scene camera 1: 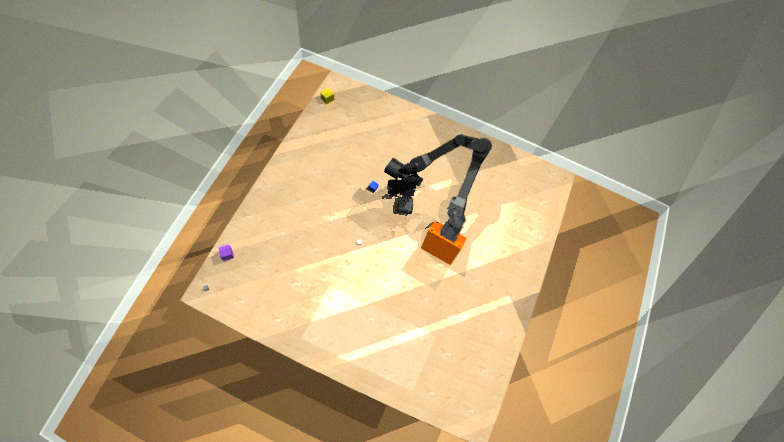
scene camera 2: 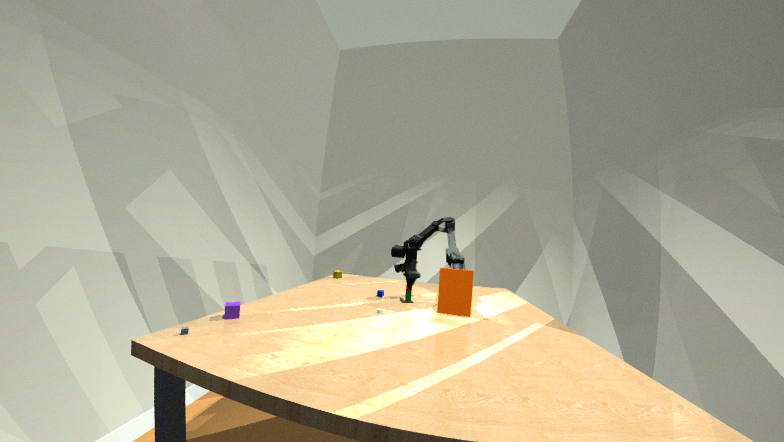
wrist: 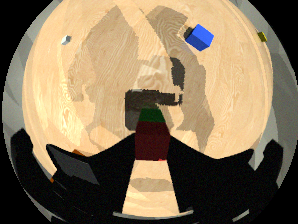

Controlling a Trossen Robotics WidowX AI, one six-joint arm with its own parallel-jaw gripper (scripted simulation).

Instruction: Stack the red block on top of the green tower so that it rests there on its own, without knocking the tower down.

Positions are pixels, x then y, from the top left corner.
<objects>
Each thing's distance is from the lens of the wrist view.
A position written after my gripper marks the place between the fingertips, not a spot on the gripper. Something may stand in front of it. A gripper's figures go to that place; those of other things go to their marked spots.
my gripper (wrist: 151,137): 10 cm
red block (wrist: 152,138): 8 cm
</objects>
